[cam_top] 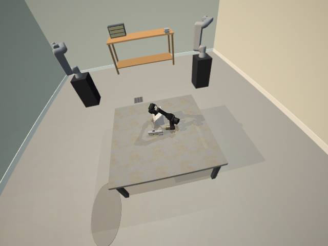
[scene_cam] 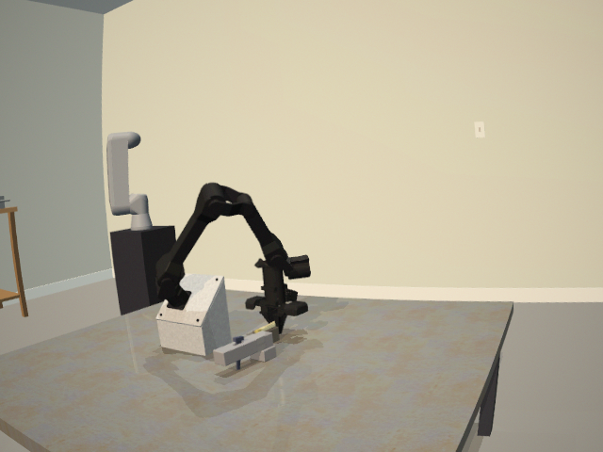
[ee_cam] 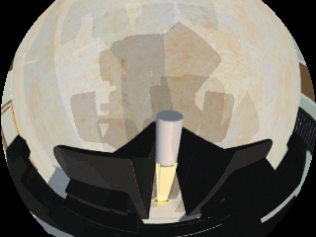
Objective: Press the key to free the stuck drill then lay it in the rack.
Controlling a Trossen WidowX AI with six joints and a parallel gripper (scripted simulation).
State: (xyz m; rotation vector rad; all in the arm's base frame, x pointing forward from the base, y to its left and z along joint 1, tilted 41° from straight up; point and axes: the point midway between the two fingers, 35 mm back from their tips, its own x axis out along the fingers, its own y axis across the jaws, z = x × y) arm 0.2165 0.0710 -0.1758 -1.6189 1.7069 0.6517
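The drill is 4 cm to the right of my gripper tip, 3 cm above it and 1 cm behind it. From my gripper tip the other things lie so: grey block: 23 cm to the right, 4 cm ahead, 3 cm above; dark blue key: 25 cm to the right, 4 cm ahead, 4 cm above.
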